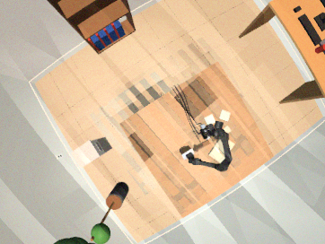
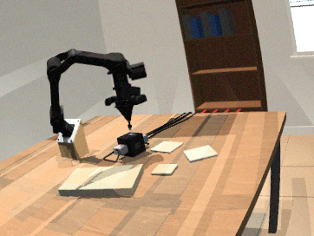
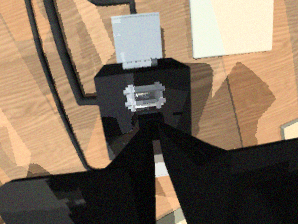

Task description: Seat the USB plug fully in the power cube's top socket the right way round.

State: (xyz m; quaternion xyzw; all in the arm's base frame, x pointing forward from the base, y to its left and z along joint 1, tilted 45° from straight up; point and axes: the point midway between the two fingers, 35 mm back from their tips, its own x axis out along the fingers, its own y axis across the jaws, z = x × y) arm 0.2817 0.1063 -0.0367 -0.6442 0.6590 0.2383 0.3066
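My gripper tip is now 2 cm above the dark USB plug. Round my gripper tip: silver-framed socket 6 cm below; then flat white slab 29 cm to the right, 12 cm below, 6 cm ahead.
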